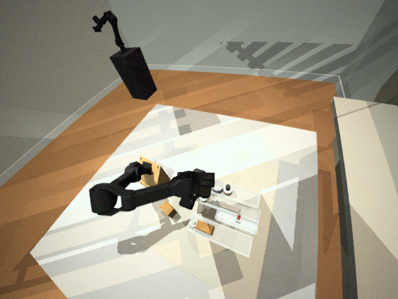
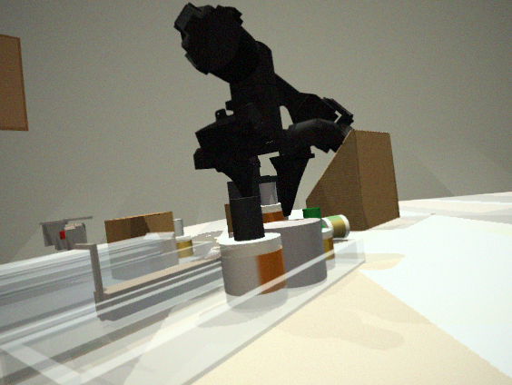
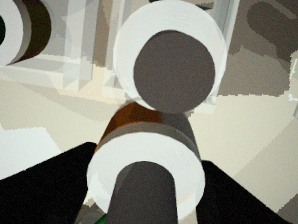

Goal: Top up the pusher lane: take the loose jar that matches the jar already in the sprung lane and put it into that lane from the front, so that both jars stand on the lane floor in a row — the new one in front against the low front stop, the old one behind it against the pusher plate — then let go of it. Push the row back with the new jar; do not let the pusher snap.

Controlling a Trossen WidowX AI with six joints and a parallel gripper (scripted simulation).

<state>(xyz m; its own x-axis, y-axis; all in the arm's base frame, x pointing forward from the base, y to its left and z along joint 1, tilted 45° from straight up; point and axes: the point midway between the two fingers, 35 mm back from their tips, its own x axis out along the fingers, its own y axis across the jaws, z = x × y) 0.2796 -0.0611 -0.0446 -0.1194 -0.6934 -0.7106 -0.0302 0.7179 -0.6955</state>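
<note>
Right now my gripper tip is 9 cm short of the grey cylinder, 8 cm to the right of it and 2 cm above it. Round my gripper tip: pusher plate (15 cm ahead, 3 cm to the right); clear sprung lane (19 cm ahead, 2 cm to the right, 3 cm below); brown block (10 cm ahead, 13 cm to the right, 1 cm below).
</note>
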